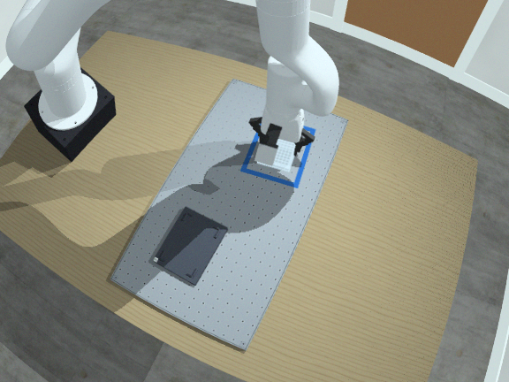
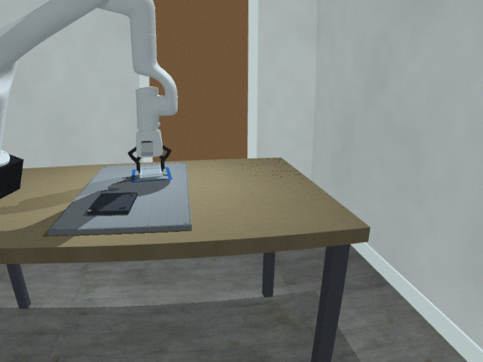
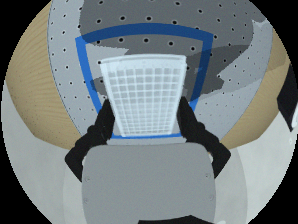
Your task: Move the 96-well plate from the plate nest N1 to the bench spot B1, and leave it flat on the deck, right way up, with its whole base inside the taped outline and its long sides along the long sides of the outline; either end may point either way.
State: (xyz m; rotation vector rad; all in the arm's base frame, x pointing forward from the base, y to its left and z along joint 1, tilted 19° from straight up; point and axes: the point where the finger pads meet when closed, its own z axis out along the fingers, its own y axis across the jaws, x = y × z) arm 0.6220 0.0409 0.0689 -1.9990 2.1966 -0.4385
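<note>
Now: hand 1 cm above the 96-well plate. Also, from my hand: plate nest N1: 31 cm to the right, 16 cm behind, 2 cm below.
</note>
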